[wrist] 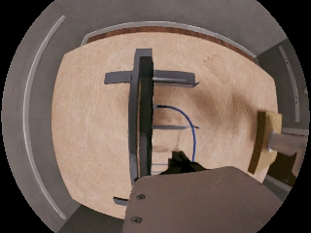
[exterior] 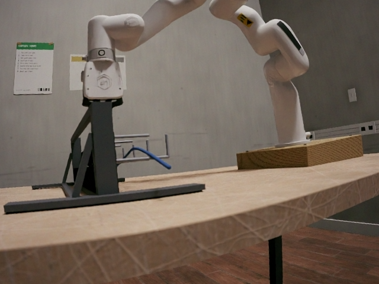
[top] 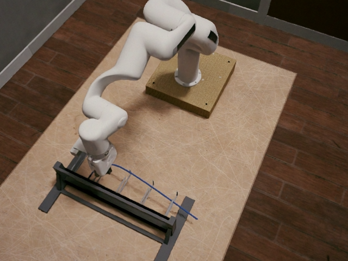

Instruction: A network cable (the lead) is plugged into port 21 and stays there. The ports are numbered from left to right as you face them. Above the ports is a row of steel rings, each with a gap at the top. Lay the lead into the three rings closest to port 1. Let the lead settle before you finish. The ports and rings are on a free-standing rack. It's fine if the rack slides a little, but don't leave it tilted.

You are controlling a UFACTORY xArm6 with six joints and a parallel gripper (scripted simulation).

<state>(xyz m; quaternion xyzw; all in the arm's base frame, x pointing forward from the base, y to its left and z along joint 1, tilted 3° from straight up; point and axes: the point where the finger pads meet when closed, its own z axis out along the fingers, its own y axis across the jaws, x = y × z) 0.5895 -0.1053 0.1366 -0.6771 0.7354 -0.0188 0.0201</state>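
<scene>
My hand is 60 mm short of the dark grey rack, 50 mm to the right of it and 100 mm above it.
</scene>
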